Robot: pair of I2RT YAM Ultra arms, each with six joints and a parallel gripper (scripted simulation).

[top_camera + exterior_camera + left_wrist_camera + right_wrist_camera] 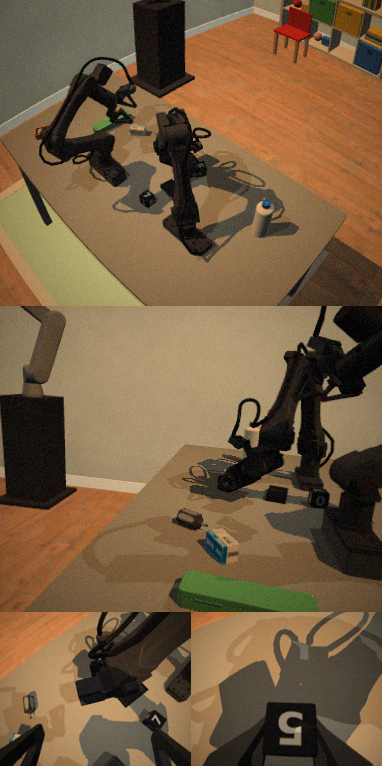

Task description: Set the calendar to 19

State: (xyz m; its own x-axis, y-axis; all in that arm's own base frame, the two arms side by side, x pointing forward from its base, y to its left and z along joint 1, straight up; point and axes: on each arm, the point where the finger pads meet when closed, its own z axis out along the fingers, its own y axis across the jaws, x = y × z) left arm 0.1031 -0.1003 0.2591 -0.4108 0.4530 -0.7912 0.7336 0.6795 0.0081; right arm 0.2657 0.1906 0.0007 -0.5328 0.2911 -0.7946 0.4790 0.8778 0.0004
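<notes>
Right now the black cube is 260 mm behind my right hand and 40 mm to the left of it. The rest, counted from my right hand: blue-and-white box: 10 mm behind, 390 mm to the left; green box: 60 mm behind, 540 mm to the left, 10 mm below; dark grey object: 60 mm ahead, 290 mm to the left.
</notes>
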